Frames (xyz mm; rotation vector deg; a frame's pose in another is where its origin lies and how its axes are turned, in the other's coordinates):
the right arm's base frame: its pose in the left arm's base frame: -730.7 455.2 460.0 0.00 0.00 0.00
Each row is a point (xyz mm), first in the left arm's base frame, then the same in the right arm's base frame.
Working: the left arm's base frame: its pose in the right arm's base frame: 730.7 -455.2 -460.0 0.00 0.00 0.00

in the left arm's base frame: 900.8 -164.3 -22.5
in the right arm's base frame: 1631.5 -619.5 -482.5
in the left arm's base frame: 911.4 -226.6 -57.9
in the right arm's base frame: 1642.1 -681.8 -517.9
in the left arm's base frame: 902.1 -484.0 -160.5
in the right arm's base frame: 1632.8 -939.2 -620.5
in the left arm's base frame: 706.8 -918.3 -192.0
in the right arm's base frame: 1437.5 -1373.5 -652.0
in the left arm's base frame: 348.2 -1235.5 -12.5
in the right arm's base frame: 1078.9 -1690.7 -472.5
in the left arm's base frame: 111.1 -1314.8 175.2
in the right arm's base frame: 841.8 -1770.0 -284.8
